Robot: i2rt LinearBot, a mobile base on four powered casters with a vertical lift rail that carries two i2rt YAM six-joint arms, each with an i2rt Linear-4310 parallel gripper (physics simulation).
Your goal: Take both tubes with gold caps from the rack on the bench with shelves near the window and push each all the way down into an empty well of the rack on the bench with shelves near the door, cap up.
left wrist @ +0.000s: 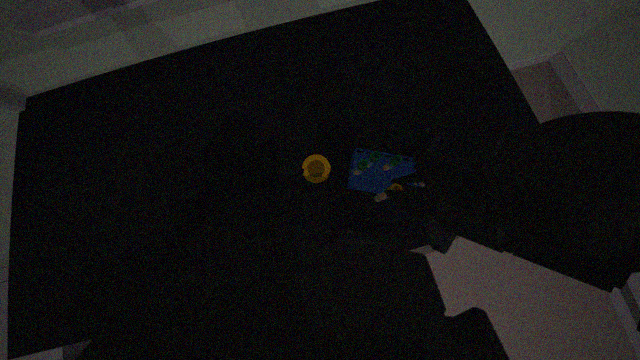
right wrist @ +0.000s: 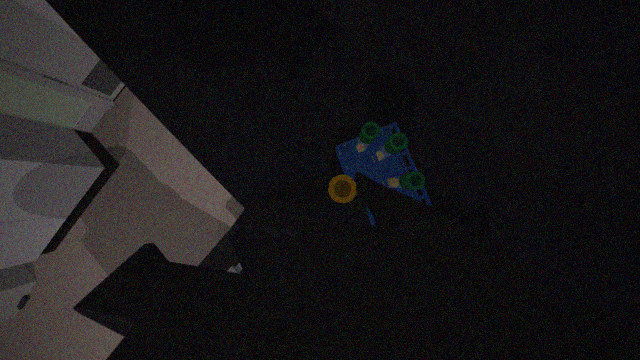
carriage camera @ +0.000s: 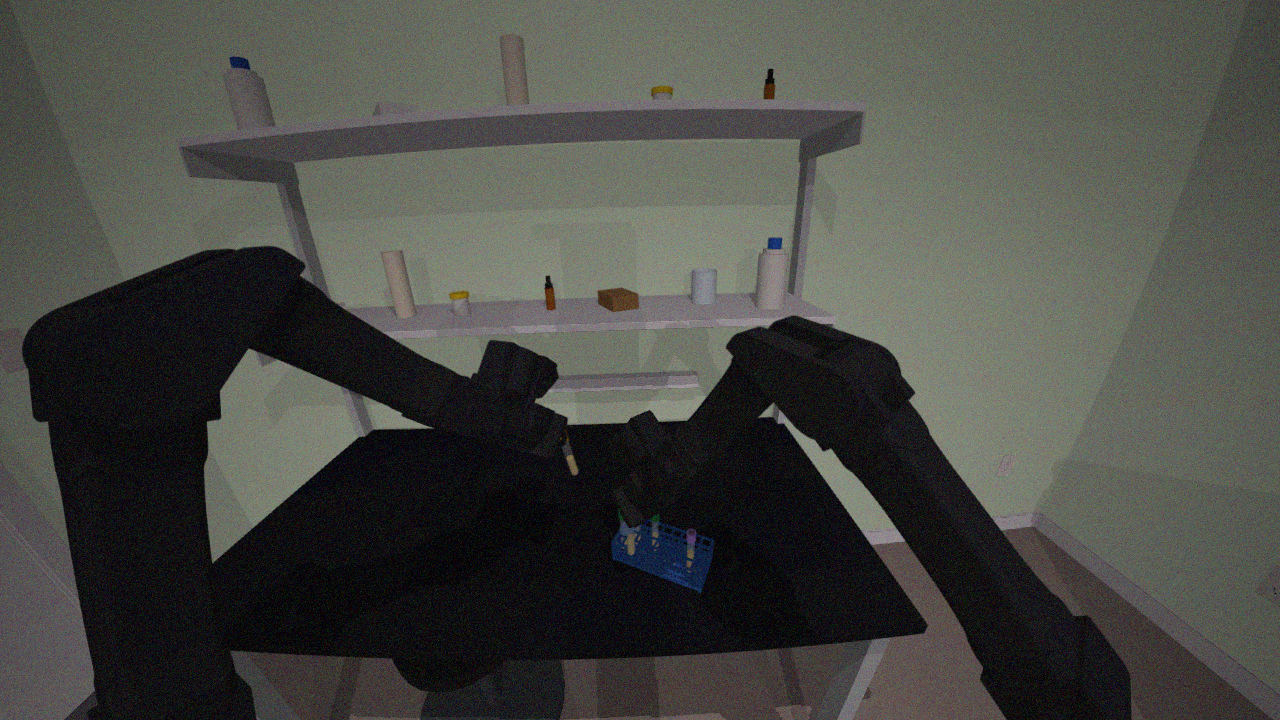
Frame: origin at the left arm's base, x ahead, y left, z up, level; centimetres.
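Seen in the pictures: left gripper, fingertip midpoint: (left wrist: 316, 175) (carriage camera: 561, 439); right gripper, fingertip midpoint: (left wrist: 389, 187) (right wrist: 342, 178) (carriage camera: 627, 512).
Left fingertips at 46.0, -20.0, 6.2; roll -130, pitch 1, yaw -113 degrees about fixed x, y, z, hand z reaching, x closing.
A point is followed by its place in that frame, as x, y, z.
My left gripper (carriage camera: 564, 435) {46.0, -20.0, 6.2} is shut on a gold-capped tube (carriage camera: 571, 456) {46.7, -21.3, 2.0} (left wrist: 316, 168) {46.2, -20.0, 7.6}, which hangs slightly tilted above the bench, its cap towards the left wrist camera. My right gripper (carriage camera: 632, 517) {44.2, -31.0, -9.7} is shut on the other gold-capped tube (carriage camera: 631, 544) {42.4, -31.5, -16.1} (left wrist: 381, 197) {43.0, -30.7, -14.2} (right wrist: 342, 188) {43.6, -31.4, -8.4}; its lower end shows in front of the rack's left part in the carriage view. The blue rack (carriage camera: 662, 565) {44.6, -37.7, -25.2} (left wrist: 367, 181) {47.6, -32.0, -23.7} (right wrist: 350, 159) {47.6, -29.9, -21.0} stands on the bench, below and beside the right gripper. It holds green-capped tubes (carriage camera: 655, 528) (right wrist: 370, 132) and a purple-capped tube (carriage camera: 691, 544) {42.6, -43.2, -17.2}. The dark fingers barely show in the wrist views.
The black bench top (carriage camera: 429, 537) {55.6, 17.2, -26.8} has two shelves (carriage camera: 554, 126) {85.8, -17.5, 62.8} (carriage camera: 501, 317) {84.3, 0.5, 19.0} above its far side. They bear white bottles (carriage camera: 247, 96) {85.4, 52.9, 73.8} (carriage camera: 771, 279) {82.1, -69.1, 26.9}, small amber bottles (carriage camera: 549, 295) {90.2, -11.5, 23.1}, yellow-lidded jars (carriage camera: 460, 302) and a brown box (carriage camera: 617, 300) {85.7, -30.0, 21.9}. Both arms reach over the bench, close together.
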